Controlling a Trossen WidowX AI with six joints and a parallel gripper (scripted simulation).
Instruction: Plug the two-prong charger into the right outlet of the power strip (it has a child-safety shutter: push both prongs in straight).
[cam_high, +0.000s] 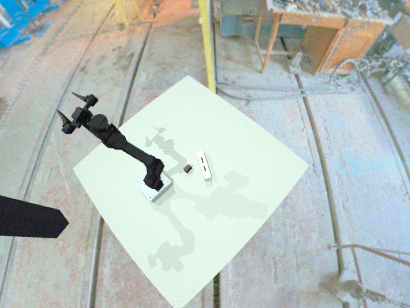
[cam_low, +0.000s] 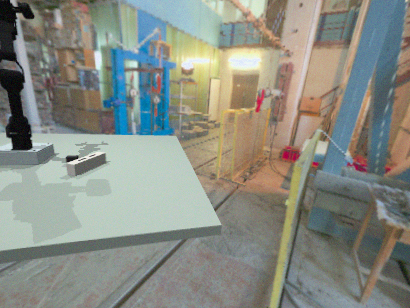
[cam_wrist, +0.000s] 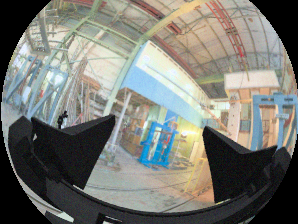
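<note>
Right now my gripper tip is 250 mm short of the dark charger, 330 mm to the left of it and 740 mm above it.
</note>
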